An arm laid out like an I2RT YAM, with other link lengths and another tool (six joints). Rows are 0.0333 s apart.
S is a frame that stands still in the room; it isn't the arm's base.
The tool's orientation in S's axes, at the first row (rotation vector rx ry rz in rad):
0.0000 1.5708 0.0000
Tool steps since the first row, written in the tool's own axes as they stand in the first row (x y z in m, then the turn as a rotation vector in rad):
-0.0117 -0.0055 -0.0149 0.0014 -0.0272 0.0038
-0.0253 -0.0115 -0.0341 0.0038 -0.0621 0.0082
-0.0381 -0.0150 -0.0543 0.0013 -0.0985 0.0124
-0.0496 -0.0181 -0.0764 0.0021 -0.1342 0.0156
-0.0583 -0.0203 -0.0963 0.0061 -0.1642 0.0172
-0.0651 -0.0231 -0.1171 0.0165 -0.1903 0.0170
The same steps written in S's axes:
-0.0149 -0.0055 0.0117 0.0038 -0.0272 -0.0014
-0.0341 -0.0115 0.0253 0.0082 -0.0621 -0.0038
-0.0543 -0.0150 0.0381 0.0124 -0.0985 -0.0013
-0.0764 -0.0181 0.0496 0.0156 -0.1342 -0.0021
-0.0963 -0.0203 0.0583 0.0172 -0.1642 -0.0061
-0.1171 -0.0231 0.0651 0.0170 -0.1903 -0.0165

